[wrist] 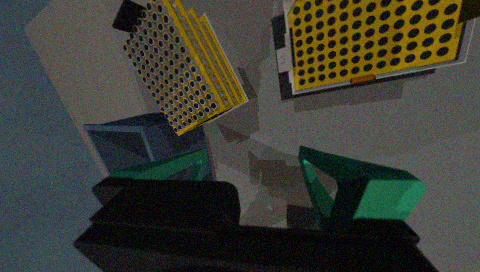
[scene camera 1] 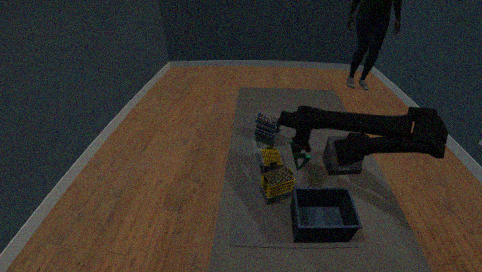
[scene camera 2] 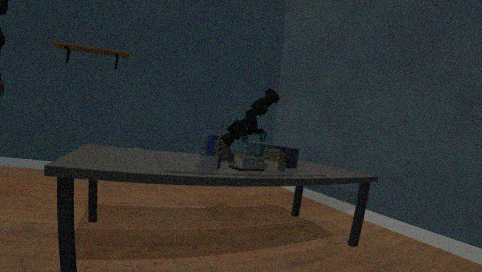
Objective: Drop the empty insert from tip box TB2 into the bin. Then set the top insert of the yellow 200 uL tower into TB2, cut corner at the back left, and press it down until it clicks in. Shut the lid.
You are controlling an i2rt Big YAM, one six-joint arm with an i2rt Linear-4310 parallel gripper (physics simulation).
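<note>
Tip box TB2 (scene camera 2: pixel 250 163) holds a yellow insert (scene camera 1: pixel 271 157) (wrist: pixel 375 37) with dark, empty-looking holes. A pale raised pane, seemingly its lid (scene camera 2: pixel 256 148), shows behind it in scene camera 2. The yellow 200 uL tower (scene camera 1: pixel 278 182) (scene camera 2: pixel 274 153) (wrist: pixel 175 70) is a stack of inserts next to TB2; the top one has pale-rimmed holes. The blue bin (scene camera 1: pixel 298 220) (scene camera 2: pixel 291 158) (wrist: pixel 115 128) stands beside the tower. My gripper (scene camera 1: pixel 301 157) (scene camera 2: pixel 254 138) (wrist: pixel 250 152) is open and empty, above the table and to the side of TB2 and the tower. The insert's cut corner is unclear in the scene views.
A tower of blue inserts (scene camera 1: pixel 266 128) (scene camera 2: pixel 211 145) stands on the far side of TB2. The dark arm (scene camera 1: pixel 360 122) reaches over the table (scene camera 1: pixel 245 220) (scene camera 2: pixel 150 176) from its base at the right. A person (scene camera 1: pixel 370 35) stands beyond the table. A shelf (scene camera 2: pixel 90 49) hangs on the wall.
</note>
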